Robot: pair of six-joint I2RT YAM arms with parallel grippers.
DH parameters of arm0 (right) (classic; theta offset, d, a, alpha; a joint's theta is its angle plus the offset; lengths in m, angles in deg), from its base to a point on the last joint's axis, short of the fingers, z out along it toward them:
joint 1: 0 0.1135 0.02 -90
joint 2: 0 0 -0.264 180
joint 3: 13.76 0 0.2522 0
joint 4: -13.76 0 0.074 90
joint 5: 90 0 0 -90
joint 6: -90 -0.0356 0 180
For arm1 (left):
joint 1: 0 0.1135 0.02 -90
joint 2: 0 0 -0.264 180
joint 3: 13.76 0 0.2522 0
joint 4: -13.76 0 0.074 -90
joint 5: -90 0 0 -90
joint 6: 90 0.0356 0 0
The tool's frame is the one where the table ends.
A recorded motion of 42 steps. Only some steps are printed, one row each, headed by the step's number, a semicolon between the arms.
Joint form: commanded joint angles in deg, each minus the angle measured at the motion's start. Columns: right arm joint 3, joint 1, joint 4, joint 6, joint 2, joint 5; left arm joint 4, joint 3, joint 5, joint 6, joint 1, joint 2.
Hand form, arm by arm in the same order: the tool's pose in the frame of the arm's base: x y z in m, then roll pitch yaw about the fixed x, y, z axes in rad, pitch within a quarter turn. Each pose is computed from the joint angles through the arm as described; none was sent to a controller.
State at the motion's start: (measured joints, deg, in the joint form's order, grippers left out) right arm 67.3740 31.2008 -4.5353 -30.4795 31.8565 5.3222; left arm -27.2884 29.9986 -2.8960 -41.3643 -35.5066 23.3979
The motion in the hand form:
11: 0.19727 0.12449 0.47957 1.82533 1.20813 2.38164; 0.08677 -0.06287 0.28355 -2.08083 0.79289 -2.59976
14: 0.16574 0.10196 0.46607 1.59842 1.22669 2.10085; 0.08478 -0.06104 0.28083 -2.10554 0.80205 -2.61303
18: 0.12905 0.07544 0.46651 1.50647 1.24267 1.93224; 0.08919 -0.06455 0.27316 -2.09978 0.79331 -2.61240
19: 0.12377 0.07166 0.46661 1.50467 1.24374 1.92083; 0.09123 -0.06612 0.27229 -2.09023 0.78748 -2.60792
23: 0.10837 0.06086 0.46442 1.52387 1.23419 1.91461; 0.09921 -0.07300 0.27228 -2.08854 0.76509 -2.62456
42: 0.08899 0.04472 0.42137 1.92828 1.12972 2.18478; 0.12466 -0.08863 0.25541 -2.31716 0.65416 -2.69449
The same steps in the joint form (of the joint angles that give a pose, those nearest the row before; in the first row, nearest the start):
11: 16.99 0.96 -19.27 10.37 33.82 -5.95; -4.13 3.75 1.12 1.33 0.17 -1.02
14: 7.13 1.01 -14.60 10.74 24.05 -1.99; -5.31 3.44 1.66 2.07 0.17 -1.80
18: 4.61 1.01 -18.67 11.88 15.72 2.69; -2.75 1.49 1.33 1.60 0.12 -1.21
19: 4.53 0.99 -19.65 11.96 14.63 3.22; -1.65 1.15 0.99 1.23 0.18 -0.67
23: 3.98 0.94 -22.74 11.37 11.32 4.58; 0.99 1.27 -0.30 0.44 0.08 2.52
42: -2.89 0.94 -33.04 4.23 3.97 10.13; -0.47 2.98 3.31 -2.66 0.00 14.43

